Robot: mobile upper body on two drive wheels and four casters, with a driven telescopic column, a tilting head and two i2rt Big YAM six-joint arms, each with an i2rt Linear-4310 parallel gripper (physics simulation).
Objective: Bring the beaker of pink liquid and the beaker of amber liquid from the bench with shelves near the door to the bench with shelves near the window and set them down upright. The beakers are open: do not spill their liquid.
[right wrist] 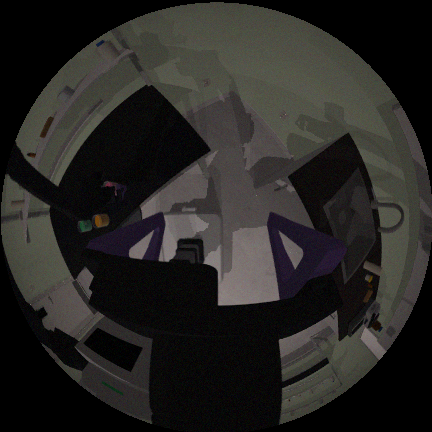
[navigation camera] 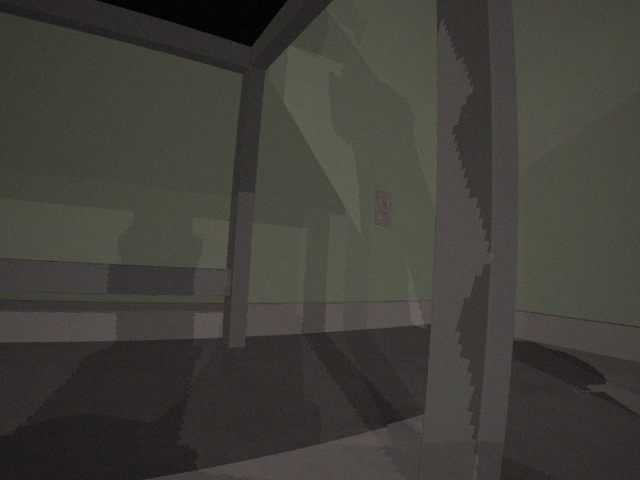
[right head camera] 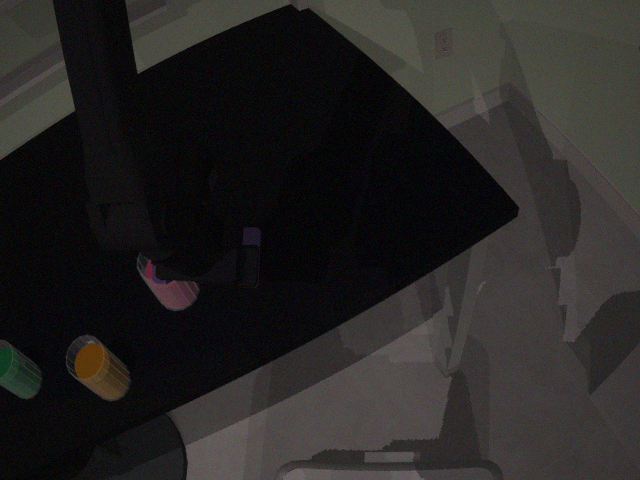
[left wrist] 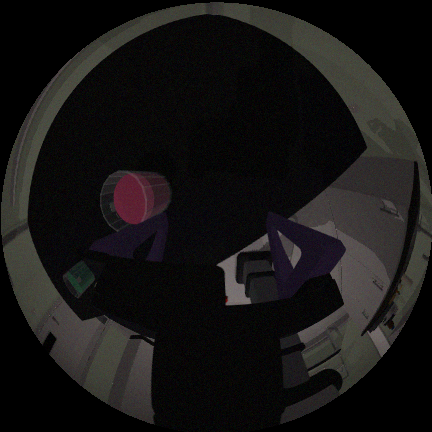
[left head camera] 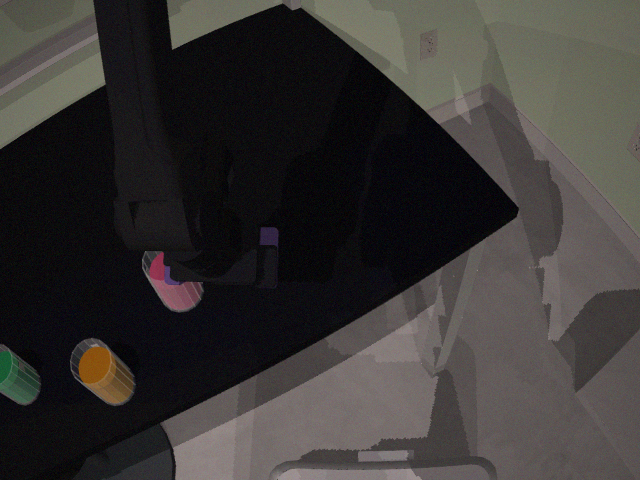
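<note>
The beaker of pink liquid [left head camera: 180, 297] [right head camera: 175, 295] [left wrist: 132, 199] [right wrist: 108, 184] stands upright on the black bench top [left head camera: 413, 180] [right head camera: 413, 180] [right wrist: 150, 130]. The beaker of amber liquid [left head camera: 98, 366] [right head camera: 93, 361] [right wrist: 101, 220] stands upright nearer the bench's lower edge; it does not show in the left wrist view. My left gripper [left head camera: 221, 255] [right head camera: 205, 255] [left wrist: 216, 217] is open and empty. One finger partly covers the pink beaker in the head views; that beaker is outside the finger gap in the left wrist view. My right gripper [right wrist: 215, 217] is open and empty, away from the beakers.
A green beaker [left head camera: 18, 377] [right head camera: 18, 372] [left wrist: 80, 279] [right wrist: 85, 226] stands left of the amber one. A dark round seat [left head camera: 139, 454] [right head camera: 147, 449] is at the bench's lower edge. A bench with a sink [right wrist: 352, 225] stands at the right. Bench legs [navigation camera: 245, 206] [navigation camera: 465, 206] stand ahead.
</note>
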